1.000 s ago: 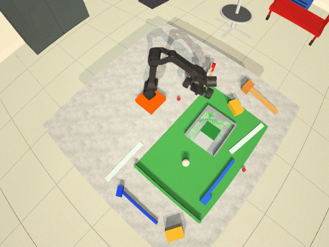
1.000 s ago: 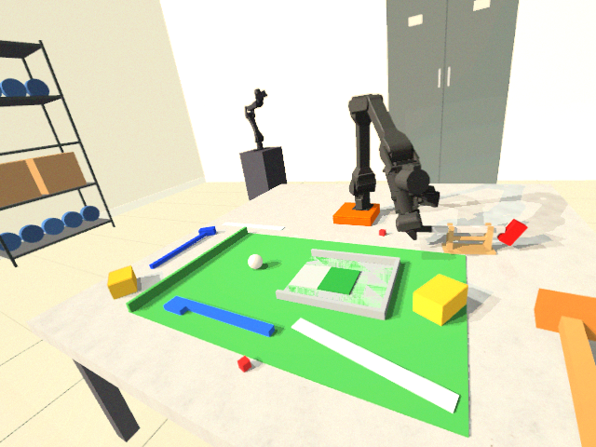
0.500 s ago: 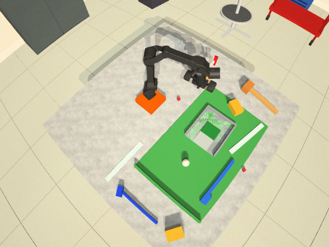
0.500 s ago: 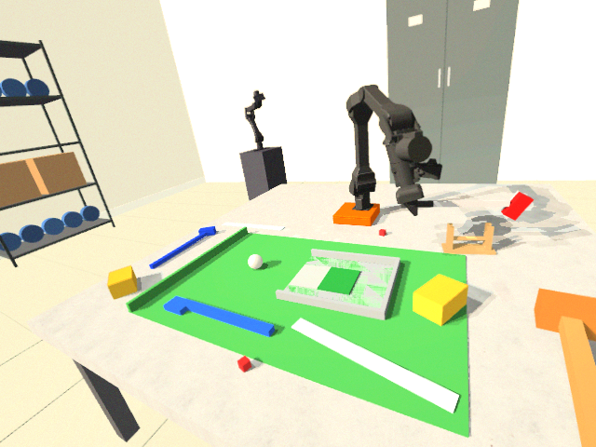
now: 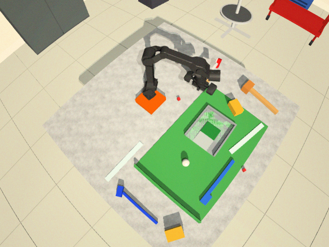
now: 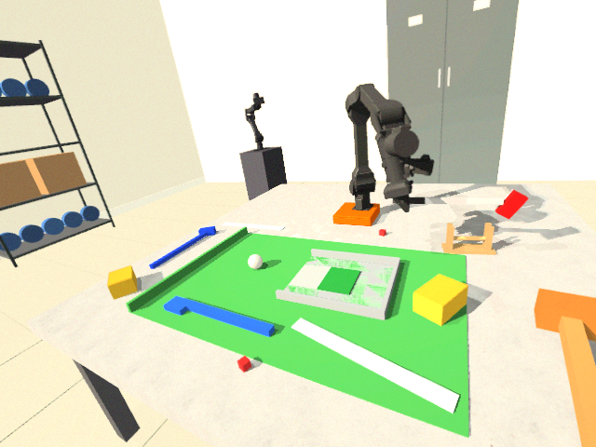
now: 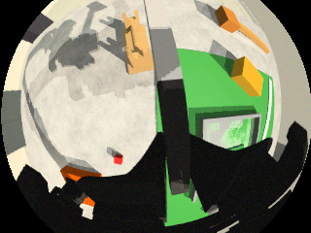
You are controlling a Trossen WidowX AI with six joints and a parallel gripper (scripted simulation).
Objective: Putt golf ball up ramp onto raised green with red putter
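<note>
Now: the red putter 3 cm behind my gripper tip, 11 cm to the left of it and 2 cm above it. The rest, counted from my gripper tip: wooden stand 6 cm behind, 14 cm to the left, 9 cm below; white golf ball 24 cm ahead, 36 cm to the right, 10 cm below; green mat 26 cm ahead, 20 cm to the right, 12 cm below.
</note>
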